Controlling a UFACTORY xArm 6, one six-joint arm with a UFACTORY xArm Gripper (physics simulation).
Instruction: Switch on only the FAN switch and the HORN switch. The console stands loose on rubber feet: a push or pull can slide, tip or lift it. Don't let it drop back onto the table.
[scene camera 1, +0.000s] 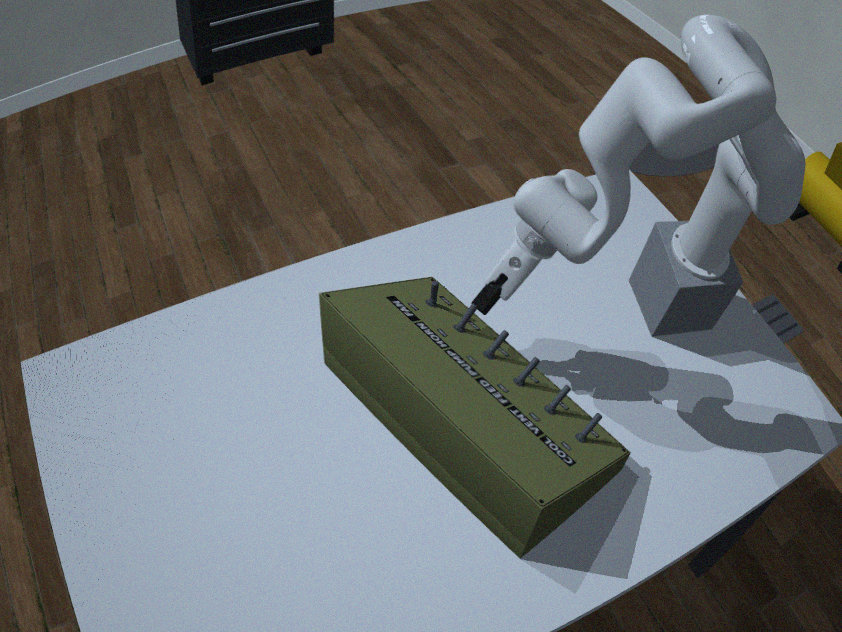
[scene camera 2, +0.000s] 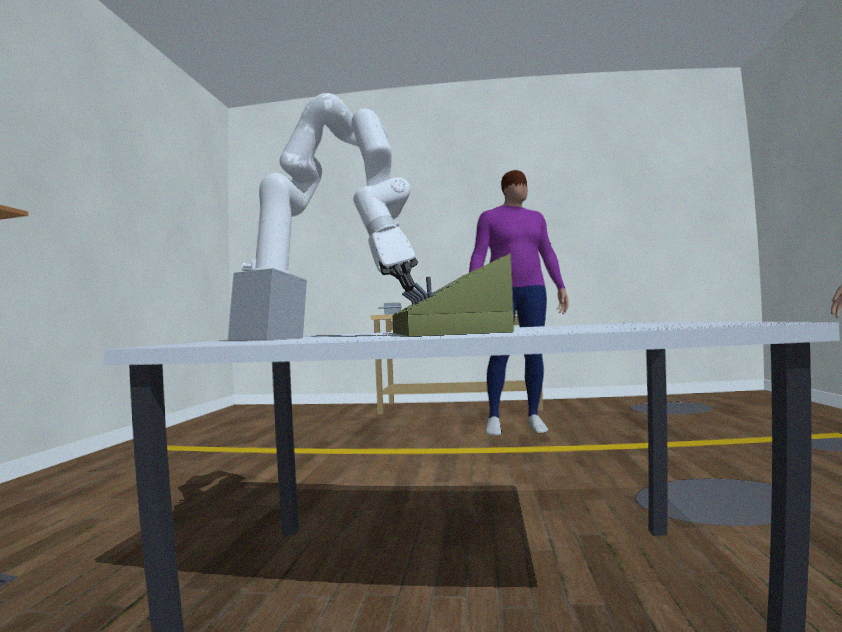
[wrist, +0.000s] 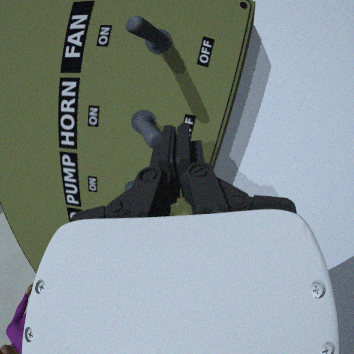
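Pixels of known places: gripper, between the fingertips: (scene camera 1: 479, 307) (scene camera 2: 410, 289) (wrist: 178, 142); arm's base, origin of its link: (scene camera 1: 700, 251) (scene camera 2: 270, 276).
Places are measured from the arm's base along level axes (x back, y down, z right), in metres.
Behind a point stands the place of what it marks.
The olive console (scene camera 1: 380, 326) @[x -0.592, y 0.020, z 0.173 m] (scene camera 2: 476, 299) @[x -0.563, y 0.104, z 0.278 m] (wrist: 30, 100) @[x -0.555, y 0.038, z 0.148 m] sits on the table, its sloped face bearing a row of levers. The FAN lever (scene camera 1: 433, 293) @[x -0.460, y 0.062, z 0.217 m] (scene camera 2: 428, 286) @[x -0.454, y 0.066, z 0.226 m] (wrist: 142, 30) @[x -0.449, y 0.048, z 0.218 m] leans toward its ON label in the wrist view. The HORN lever (scene camera 1: 465, 319) @[x -0.443, y 0.070, z 0.147 m] (wrist: 147, 127) @[x -0.432, y 0.060, z 0.156 m] leans toward its OFF label, which is partly covered by a fingertip. My gripper (scene camera 1: 478, 308) @[x -0.409, y 0.066, z 0.153 m] (wrist: 178, 142) @[x -0.409, y 0.066, z 0.153 m] is shut and empty. Its tips are at the HORN lever's free end, on the OFF side; whether they touch is unclear. The other levers lean like HORN in scene camera 1.
The PUMP lever (scene camera 1: 496, 345) @[x -0.432, y 0.070, z 0.075 m] stands beside HORN, mostly hidden behind the fingers in the wrist view. FEED, VENT and COOL levers follow along the row. The white table (scene camera 1: 204, 442) @[x -0.916, y 0.184, z 0.228 m] (scene camera 2: 612, 334) @[x -0.777, y 0.188, z 0.539 m] carries the grey robot base block (scene camera 1: 669, 292) @[x -0.089, y 0.053, z -0.012 m] (scene camera 2: 266, 306) @[x -0.018, y 0.093, z 0.108 m]. A person (scene camera 2: 514, 244) stands beyond the table.
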